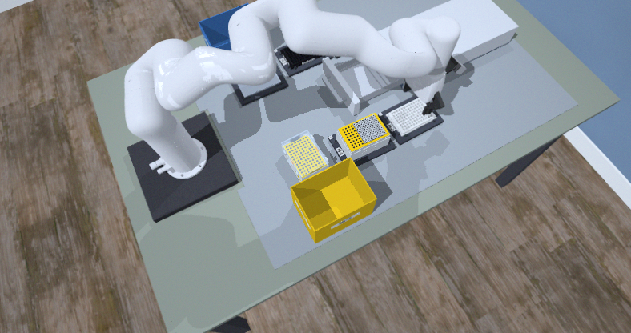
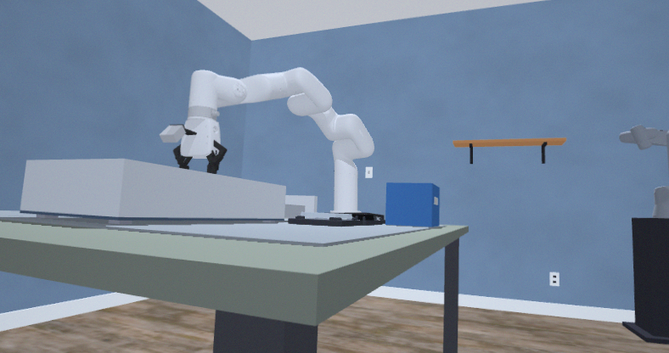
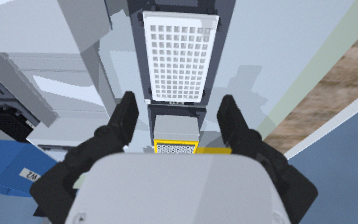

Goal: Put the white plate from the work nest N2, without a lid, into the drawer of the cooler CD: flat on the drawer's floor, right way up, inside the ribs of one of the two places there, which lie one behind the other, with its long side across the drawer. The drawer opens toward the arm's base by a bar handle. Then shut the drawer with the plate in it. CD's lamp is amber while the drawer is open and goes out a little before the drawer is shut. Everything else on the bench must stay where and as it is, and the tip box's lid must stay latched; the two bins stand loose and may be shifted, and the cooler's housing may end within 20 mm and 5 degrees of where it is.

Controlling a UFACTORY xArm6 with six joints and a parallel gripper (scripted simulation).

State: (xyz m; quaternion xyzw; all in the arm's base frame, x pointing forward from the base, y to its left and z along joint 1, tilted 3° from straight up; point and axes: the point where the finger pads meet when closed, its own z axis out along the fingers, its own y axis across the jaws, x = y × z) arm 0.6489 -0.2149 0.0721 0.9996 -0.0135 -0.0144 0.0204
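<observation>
My hand is 9 cm above the white plate. Round my hand: drawer (2 cm behind, 19 cm to the left, 8 cm below); cooler CD (12 cm ahead, 19 cm to the left, 8 cm below); yellow tip rack (18 cm behind, 5 cm below).
</observation>
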